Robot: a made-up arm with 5 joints. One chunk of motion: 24 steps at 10 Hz.
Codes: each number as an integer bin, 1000 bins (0 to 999) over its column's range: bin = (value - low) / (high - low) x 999, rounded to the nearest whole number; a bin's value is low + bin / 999 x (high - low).
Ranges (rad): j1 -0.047..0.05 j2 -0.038..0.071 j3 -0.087..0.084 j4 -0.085..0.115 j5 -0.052..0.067
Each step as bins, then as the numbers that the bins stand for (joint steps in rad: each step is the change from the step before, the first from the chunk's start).
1 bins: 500 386 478 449 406
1 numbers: 0.00155 0.00412 -0.00518 0.00489 -0.00364
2 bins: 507 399 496 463 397
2 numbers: 0.00223 0.00553 -0.00210 0.00769 -0.00471
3 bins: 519 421 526 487 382
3 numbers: 0.00339 0.00793 0.00304 0.01250 -0.00650
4 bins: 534 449 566 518 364
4 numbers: 0.00485 0.01099 0.00988 0.01870 -0.00864
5 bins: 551 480 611 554 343
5 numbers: 0.00650 0.01437 0.01759 0.02591 -0.01114
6 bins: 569 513 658 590 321
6 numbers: 0.00825 0.01797 0.02563 0.03312 -0.01376
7 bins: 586 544 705 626 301
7 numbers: 0.00990 0.02136 0.03368 0.04033 -0.01615
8 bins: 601 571 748 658 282
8 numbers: 0.01136 0.02430 0.04104 0.04673 -0.01841
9 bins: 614 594 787 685 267
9 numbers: 0.01262 0.02681 0.04771 0.05214 -0.02020
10 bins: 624 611 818 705 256
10 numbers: 0.01359 0.02867 0.05302 0.05614 -0.02151
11 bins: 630 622 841 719 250
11 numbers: 0.01417 0.02987 0.05695 0.05894 -0.02222
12 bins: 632 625 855 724 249
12 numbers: 0.01437 0.03019 0.05935 0.05994 -0.02234
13 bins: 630 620 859 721 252
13 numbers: 0.01417 0.02965 0.06004 0.05934 -0.02198
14 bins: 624 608 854 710 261
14 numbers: 0.01359 0.02834 0.05918 0.05714 -0.02091
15 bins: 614 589 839 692 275
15 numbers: 0.01262 0.02627 0.05661 0.05354 -0.01924
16 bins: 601 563 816 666 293
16 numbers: 0.01136 0.02343 0.05268 0.04833 -0.01710
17 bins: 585 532 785 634 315
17 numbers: 0.00980 0.02005 0.04737 0.04193 -0.01448
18 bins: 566 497 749 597 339
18 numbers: 0.00796 0.01623 0.04121 0.03452 -0.01162
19 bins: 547 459 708 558 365
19 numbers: 0.00611 0.01208 0.03419 0.02671 -0.00852
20 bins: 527 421 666 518 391
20 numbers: 0.00417 0.00793 0.02700 0.01870 -0.00542
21 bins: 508 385 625 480 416
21 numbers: 0.00233 0.00401 0.01998 0.01110 -0.00245
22 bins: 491 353 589 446 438
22 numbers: 0.00067 0.00052 0.01382 0.00429 0.00017
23 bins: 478 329 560 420 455
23 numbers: -0.00059 -0.00210 0.00886 -0.00092 0.00220
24 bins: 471 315 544 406 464
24 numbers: -0.00127 -0.00363 0.00612 -0.00372 0.00327
